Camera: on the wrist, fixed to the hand. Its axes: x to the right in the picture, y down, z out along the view.
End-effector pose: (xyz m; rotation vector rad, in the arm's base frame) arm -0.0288 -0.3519 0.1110 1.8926 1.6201 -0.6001
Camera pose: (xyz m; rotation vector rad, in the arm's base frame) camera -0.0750 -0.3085 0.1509 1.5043 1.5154 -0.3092
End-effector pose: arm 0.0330 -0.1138 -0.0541 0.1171 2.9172 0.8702
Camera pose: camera 0.0265 -0.1839 -0.0285 0.1415 2.5385 1.4305
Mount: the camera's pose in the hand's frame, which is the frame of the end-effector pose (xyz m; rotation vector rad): -0.0024 -0.0447 -0.0600 -0.4467 -0.1231 0.0083
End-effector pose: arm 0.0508 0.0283 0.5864 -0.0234 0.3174 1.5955
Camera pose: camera 0.0840 0.0137 0.5209 -0.2662 -0.1388 1.6405
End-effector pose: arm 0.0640 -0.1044 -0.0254 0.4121 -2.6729 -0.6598
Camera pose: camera 0.0990 -0.1648 0.0016 0.2423 -2.5283 -1.2773
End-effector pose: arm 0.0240 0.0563 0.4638 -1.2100 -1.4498 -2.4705
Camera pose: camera -0.0279 0.0356 0.4140 1.2820 0.8216 2.5265
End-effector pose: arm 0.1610 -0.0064 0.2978 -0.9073 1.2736 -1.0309
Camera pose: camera 0.0969 -0.0162 0.3352 -1.2813 1.4271 -0.6793
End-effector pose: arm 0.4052 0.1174 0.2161 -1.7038 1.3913 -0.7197
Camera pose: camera 0.3780 0.1092 0.2854 -2.0416 1.5498 -0.3022
